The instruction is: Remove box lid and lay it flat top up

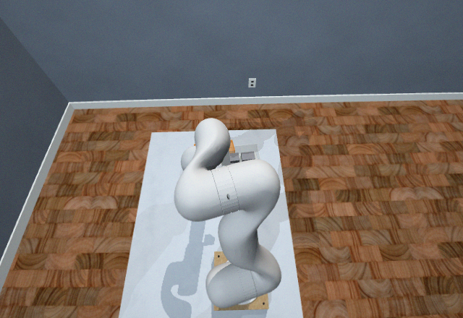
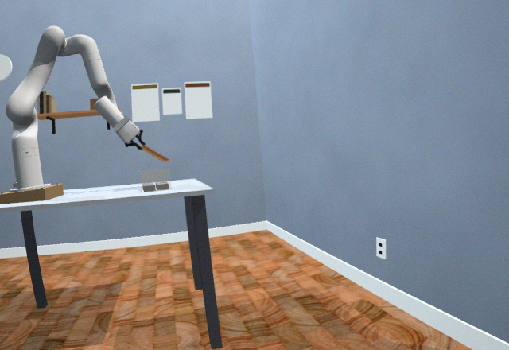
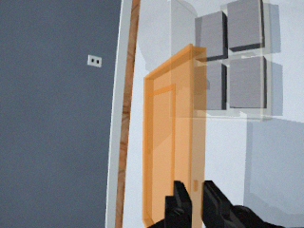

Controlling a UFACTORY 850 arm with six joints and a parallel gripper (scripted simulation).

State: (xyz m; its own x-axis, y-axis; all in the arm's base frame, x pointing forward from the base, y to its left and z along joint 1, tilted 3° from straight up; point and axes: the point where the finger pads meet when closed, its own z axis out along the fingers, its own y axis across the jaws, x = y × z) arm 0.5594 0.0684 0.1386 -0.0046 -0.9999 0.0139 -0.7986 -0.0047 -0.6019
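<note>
My gripper is now 70 mm short of the lid, 50 mm above it and 10 mm to the left of it. From my hand the other things lie so: box (180 mm below, 160 mm to the right, 50 mm ahead).
</note>
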